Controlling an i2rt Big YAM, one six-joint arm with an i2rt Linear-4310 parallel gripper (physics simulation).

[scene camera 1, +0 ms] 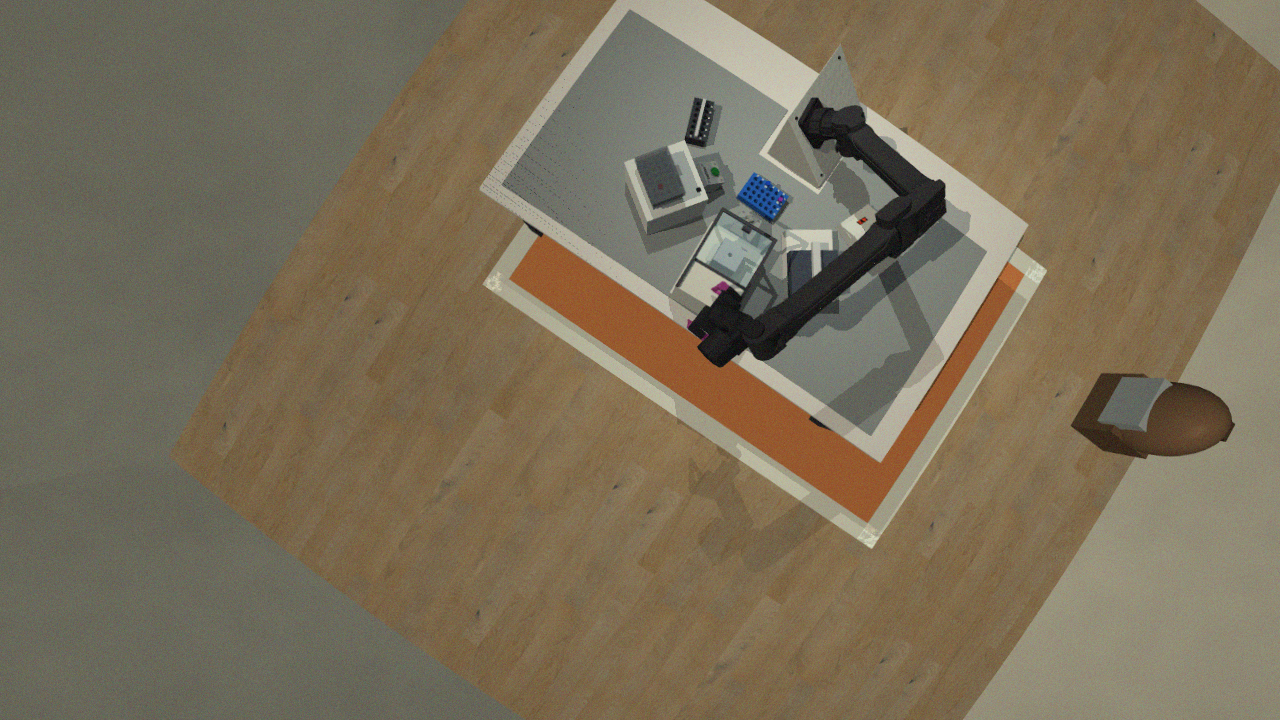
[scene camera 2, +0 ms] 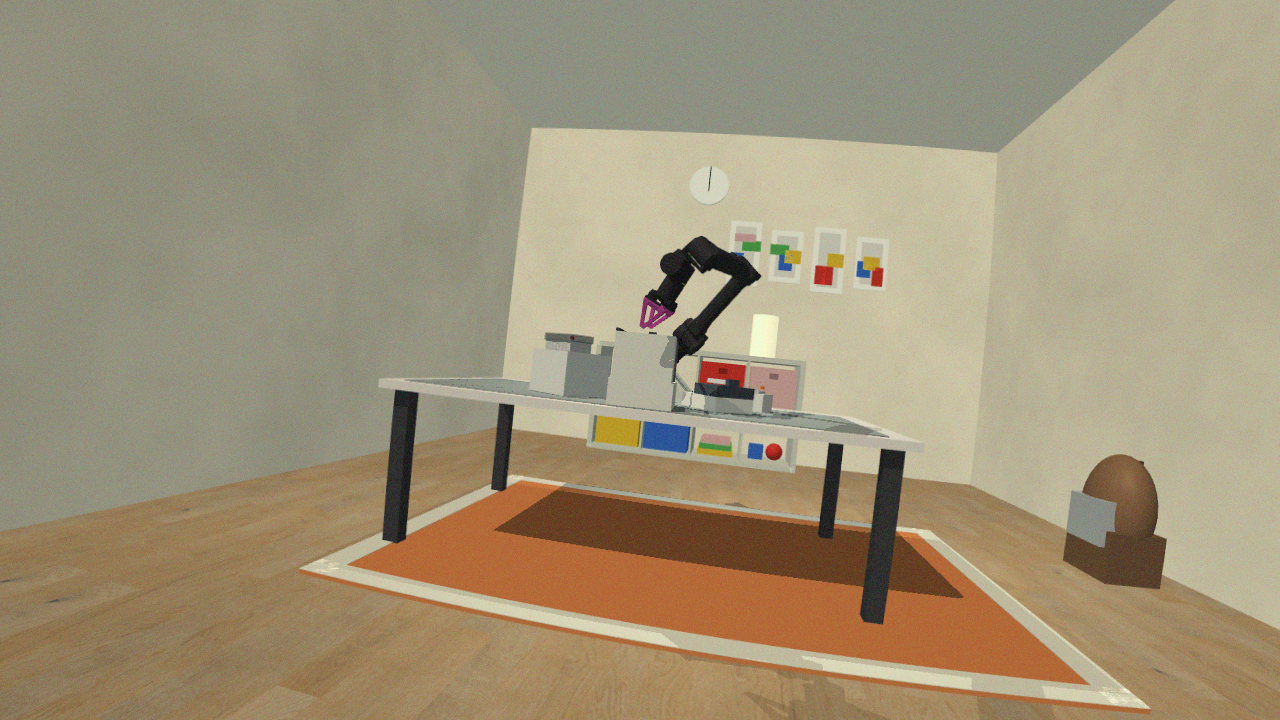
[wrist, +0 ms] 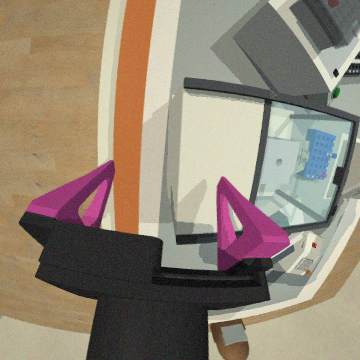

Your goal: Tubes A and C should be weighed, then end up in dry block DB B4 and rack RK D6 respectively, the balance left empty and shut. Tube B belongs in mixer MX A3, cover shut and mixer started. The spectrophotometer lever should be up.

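Places are measured from the arm's base along level axes (x ahead, y left, z up), in metres.
Where they show: gripper, fingertip midpoint: [scene camera 1: 701, 305] [scene camera 2: 645, 327] [wrist: 167, 172]; arm's base, origin of the base link: [scene camera 1: 813, 123].
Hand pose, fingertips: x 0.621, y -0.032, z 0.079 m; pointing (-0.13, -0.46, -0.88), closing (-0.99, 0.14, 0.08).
Each offset is from my fingertips to the top centre of the thing.
My gripper [scene camera 1: 707, 306] [scene camera 2: 648, 325] [wrist: 167, 172] is open, with nothing between its magenta fingers, above the table's front edge by the cream end of the balance. The balance @(dy +0.006, dx -0.175, dz +0.004 m) [scene camera 1: 705, 286] [scene camera 2: 642, 368] [wrist: 220, 150] has a dark-framed glass top, which looks shut over the chamber. Its pan [wrist: 279, 161] shows through the glass with no tube visible on it. The blue rack [scene camera 1: 762, 197] [wrist: 320, 145] stands behind the balance. A blue cap [wrist: 334, 156] and a purple cap [wrist: 324, 175] show at the rack. I cannot read tube letters or tell the lever's position.
A white box with a grey lid [scene camera 1: 658, 174] [scene camera 2: 568, 338] stands left of the balance, beside a small unit with a green button @(dy -0.147, dx -0.391, dz -0.144 m) [scene camera 1: 713, 171] [wrist: 336, 93]. A black block @(dy -0.266, dx -0.527, dz -0.171 m) [scene camera 1: 700, 120] stands behind. A white-and-dark device @(dy +0.230, dx -0.301, dz -0.117 m) [scene camera 1: 810, 240] stands right, partly under the arm. An upright panel [scene camera 1: 836, 89] stands at the arm's base.
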